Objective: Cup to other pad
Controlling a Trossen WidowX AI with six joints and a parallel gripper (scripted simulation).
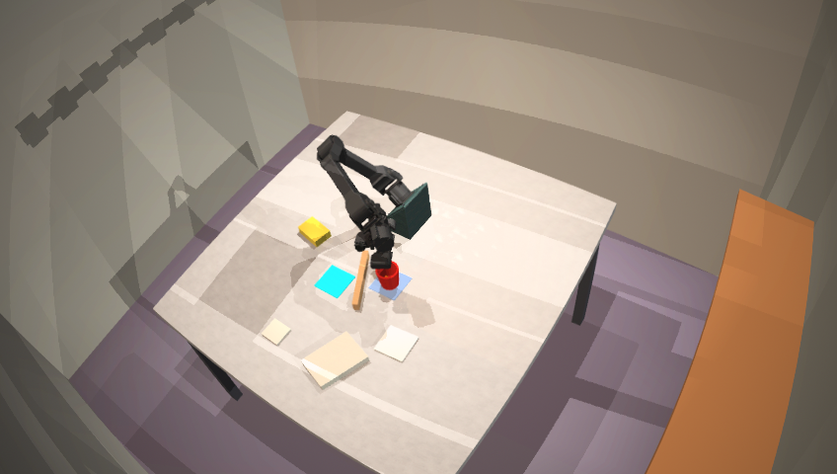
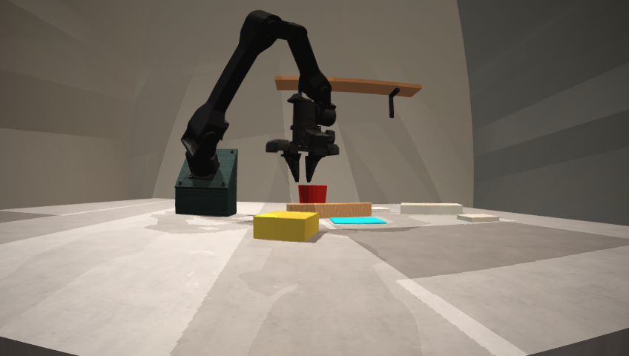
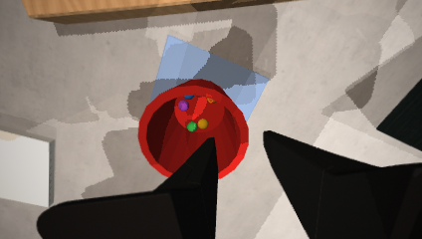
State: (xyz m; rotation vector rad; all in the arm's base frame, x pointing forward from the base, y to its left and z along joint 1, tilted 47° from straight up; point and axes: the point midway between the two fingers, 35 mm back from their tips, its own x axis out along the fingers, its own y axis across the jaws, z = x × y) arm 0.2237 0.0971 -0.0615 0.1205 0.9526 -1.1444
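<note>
Right now the red cup is 20 mm ahead of my gripper tip, 20 mm to the left of it and 40 mm below it. Round my gripper tip: green marble (20 mm ahead, 30 mm to the left, 70 mm below); then light blue pad (20 mm ahead, 20 mm to the left, 90 mm below); then wooden bar (70 mm ahead, 60 mm to the right, 70 mm below).
</note>
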